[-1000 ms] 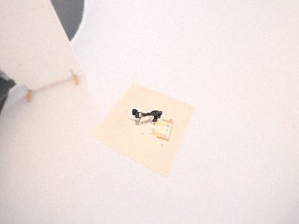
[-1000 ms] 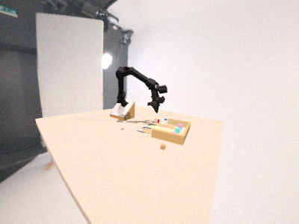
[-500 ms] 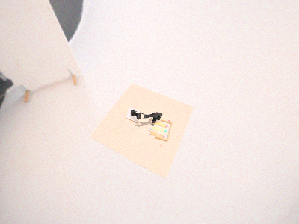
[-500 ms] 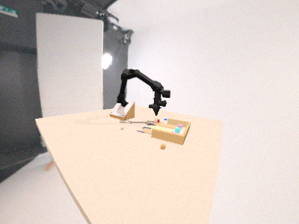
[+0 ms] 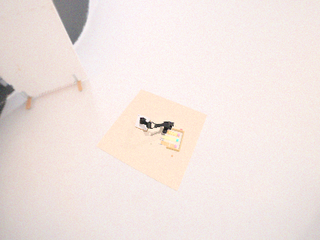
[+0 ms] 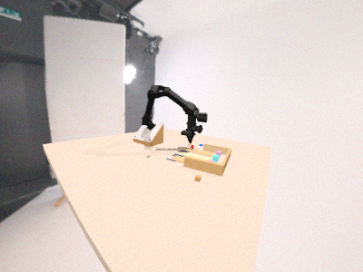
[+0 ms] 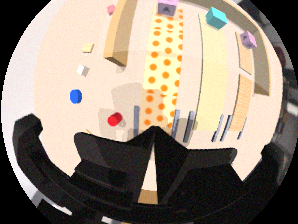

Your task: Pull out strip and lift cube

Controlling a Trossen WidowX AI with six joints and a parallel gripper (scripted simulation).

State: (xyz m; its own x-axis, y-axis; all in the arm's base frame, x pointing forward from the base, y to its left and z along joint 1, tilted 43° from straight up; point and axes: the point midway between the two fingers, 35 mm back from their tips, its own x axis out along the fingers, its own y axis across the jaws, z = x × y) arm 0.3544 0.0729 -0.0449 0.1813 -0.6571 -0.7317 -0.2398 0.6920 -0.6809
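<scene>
Right now the red piece is 30 mm behind my gripper tip, 60 mm to the left of it and 40 mm below it. Also, from my gripper tip: small tan block (280 mm ahead, 280 mm to the right, 40 mm below); then blue piece (20 mm behind, 170 mm to the left, 40 mm below).
</scene>
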